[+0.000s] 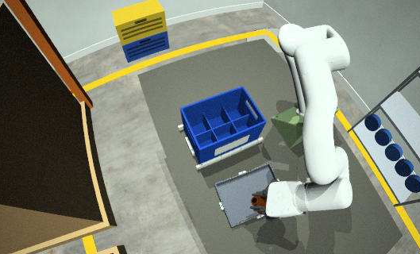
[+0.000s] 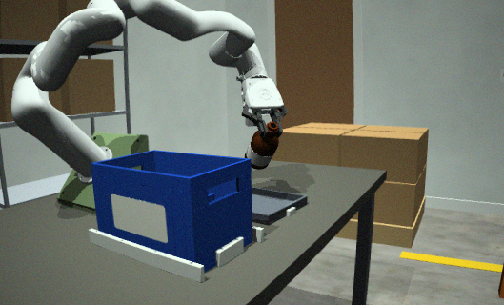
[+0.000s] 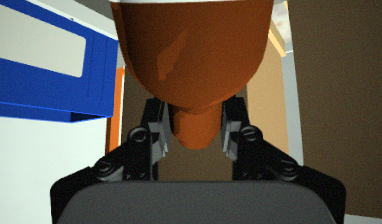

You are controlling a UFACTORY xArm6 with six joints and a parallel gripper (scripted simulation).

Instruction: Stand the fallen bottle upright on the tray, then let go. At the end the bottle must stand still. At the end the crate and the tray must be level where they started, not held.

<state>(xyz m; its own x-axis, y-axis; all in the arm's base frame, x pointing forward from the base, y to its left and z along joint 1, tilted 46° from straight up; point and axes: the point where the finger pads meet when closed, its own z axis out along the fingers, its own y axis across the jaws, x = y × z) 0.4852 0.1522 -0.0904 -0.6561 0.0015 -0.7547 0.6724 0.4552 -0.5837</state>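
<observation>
The brown bottle lies 40 mm below my hand, 30 mm behind it and 20 mm to the left of it. From my hand the other things lie so: grey tray (190 mm below, 50 mm behind, 40 mm to the right); blue crate (330 mm to the right, 120 mm below, 90 mm behind).
</observation>
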